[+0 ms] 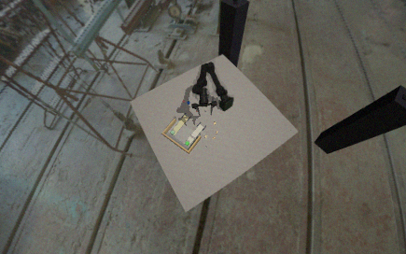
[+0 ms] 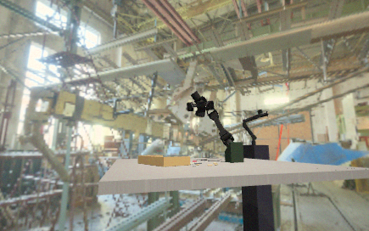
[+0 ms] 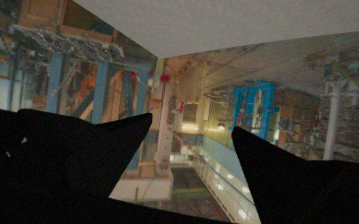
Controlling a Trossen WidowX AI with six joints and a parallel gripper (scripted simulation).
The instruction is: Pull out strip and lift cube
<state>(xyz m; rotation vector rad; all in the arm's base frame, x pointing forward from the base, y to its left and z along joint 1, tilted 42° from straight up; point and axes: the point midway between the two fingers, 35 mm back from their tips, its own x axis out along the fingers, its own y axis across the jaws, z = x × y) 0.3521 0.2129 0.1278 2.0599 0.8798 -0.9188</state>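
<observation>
Now: gripper tip 39 cm to the left of the blue disc, 36 cm above it and 9 cm past it.
</observation>
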